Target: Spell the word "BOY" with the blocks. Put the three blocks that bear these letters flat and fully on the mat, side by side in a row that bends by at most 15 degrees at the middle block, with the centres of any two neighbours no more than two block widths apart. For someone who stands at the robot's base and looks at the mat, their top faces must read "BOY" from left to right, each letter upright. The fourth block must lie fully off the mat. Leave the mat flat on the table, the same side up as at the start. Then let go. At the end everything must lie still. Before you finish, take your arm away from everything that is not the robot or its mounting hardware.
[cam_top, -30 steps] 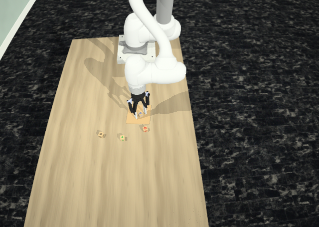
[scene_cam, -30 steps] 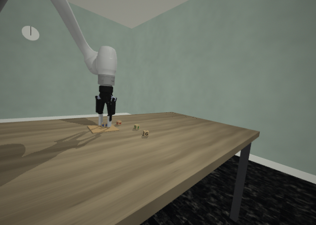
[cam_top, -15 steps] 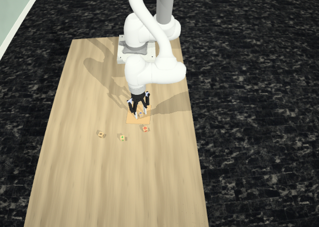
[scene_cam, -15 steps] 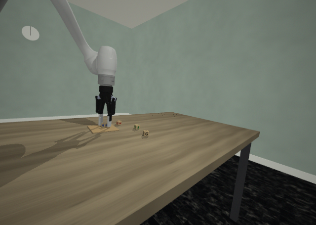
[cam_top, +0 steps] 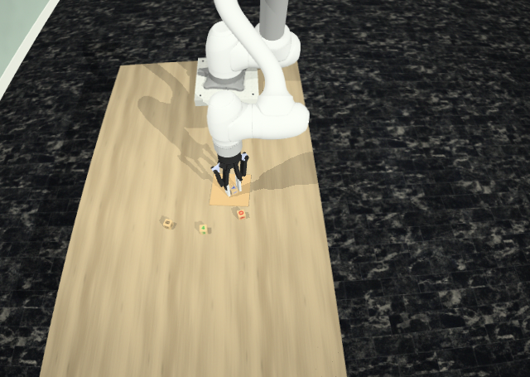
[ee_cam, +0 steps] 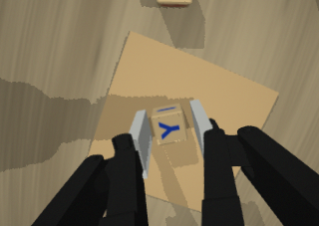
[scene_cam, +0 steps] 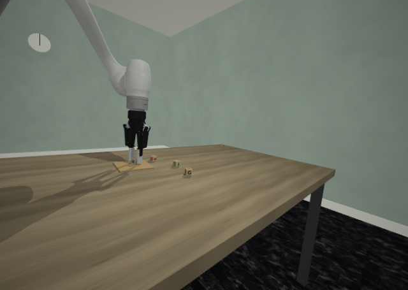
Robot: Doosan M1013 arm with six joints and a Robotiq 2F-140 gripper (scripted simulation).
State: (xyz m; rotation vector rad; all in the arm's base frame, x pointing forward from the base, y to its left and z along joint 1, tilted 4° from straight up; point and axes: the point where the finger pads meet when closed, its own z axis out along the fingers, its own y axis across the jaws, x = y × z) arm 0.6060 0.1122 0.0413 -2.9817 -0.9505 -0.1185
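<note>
Now: hand 1 cm past the tan square mat, 1 cm to the left of it and 4 cm above it.
</note>
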